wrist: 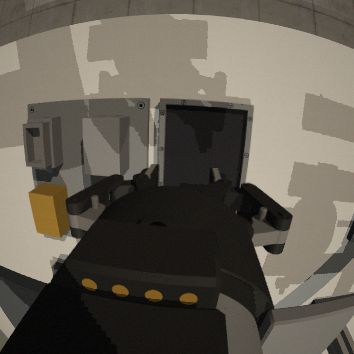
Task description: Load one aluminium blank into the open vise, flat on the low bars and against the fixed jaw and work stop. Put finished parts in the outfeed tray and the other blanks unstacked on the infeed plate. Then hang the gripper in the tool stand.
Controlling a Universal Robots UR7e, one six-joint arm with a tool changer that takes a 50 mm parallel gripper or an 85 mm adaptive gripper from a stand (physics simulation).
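Frame: origin at the arm's base, x right, y up, z back, level; metres.
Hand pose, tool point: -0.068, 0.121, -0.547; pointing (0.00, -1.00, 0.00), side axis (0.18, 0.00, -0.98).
After its pixels a point has its place, as x, y, z.
My gripper (185, 175) is open, its two fingertips wide apart over the near part of the dark-floored tray (248, 135) @[-0.094, -0.102, -0.620]. The dark tray floor shows between the tips, and I see no part held there. The tray's near end is hidden behind the gripper. To its left is a grey plate (140, 140) @[-0.102, -0.106, -0.501]. On it stand a grey part with a rectangular pocket (41, 144) @[-0.122, -0.071, -0.392], at the left, and a plain grey block (101, 145) @[-0.108, -0.070, -0.469] to the right of that, apart from it. The vise and the tool stand cannot be made out in this view.
An orange block (48, 210) @[-0.041, -0.070, -0.375] stands near the plate's front left, just left of the gripper's linkage. A light grey panel (310, 325) @[-0.076, 0.109, -0.593] reaches in at the lower right. A dark object (351, 229) @[0.063, -0.109, -0.795] shows at the right edge. Shadows cover parts of the pale table.
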